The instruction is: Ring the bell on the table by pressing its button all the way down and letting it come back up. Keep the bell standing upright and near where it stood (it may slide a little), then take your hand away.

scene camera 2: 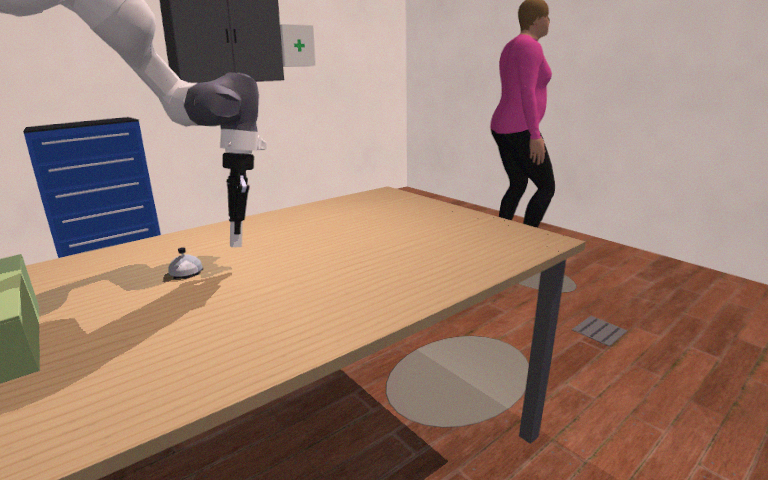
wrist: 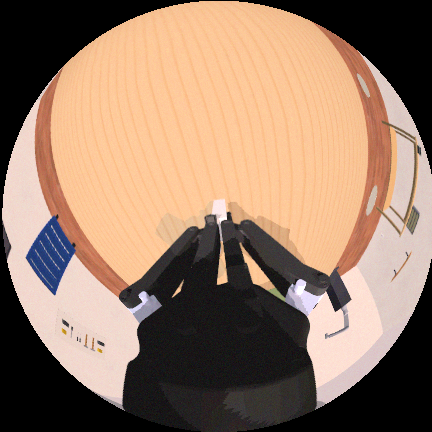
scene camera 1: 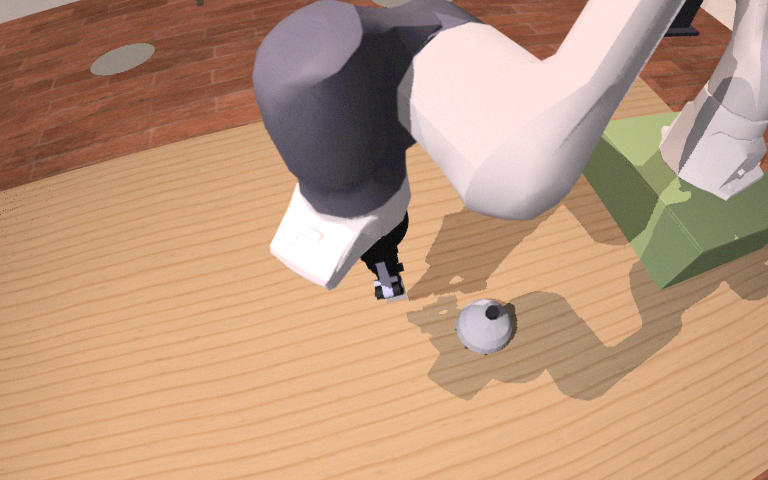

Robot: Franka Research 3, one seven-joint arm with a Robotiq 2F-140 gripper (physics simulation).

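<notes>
The bell [scene camera 1: 484,328] [scene camera 2: 185,266] is a silver dome with a black button [scene camera 1: 492,312] [scene camera 2: 181,250] on top. It stands upright on the wooden table [scene camera 1: 169,367] [scene camera 2: 339,271], partly in the arm's shadow. It does not show in the wrist view. My gripper [scene camera 1: 397,297] [scene camera 2: 236,243] [wrist: 220,207] is shut, with its pale fingertips together and nothing between them. It points down above the table, apart from the bell: up and left of it in scene camera 1, right of it in scene camera 2. The tips hang at about the button's height or higher; the exact gap is unclear.
A green block [scene camera 1: 679,249] [scene camera 2: 25,345] stands under the arm's base on the table. A blue drawer cabinet [scene camera 2: 96,186] [wrist: 51,255] stands beyond the table. A person in a pink top [scene camera 2: 521,84] is beyond the table's far end.
</notes>
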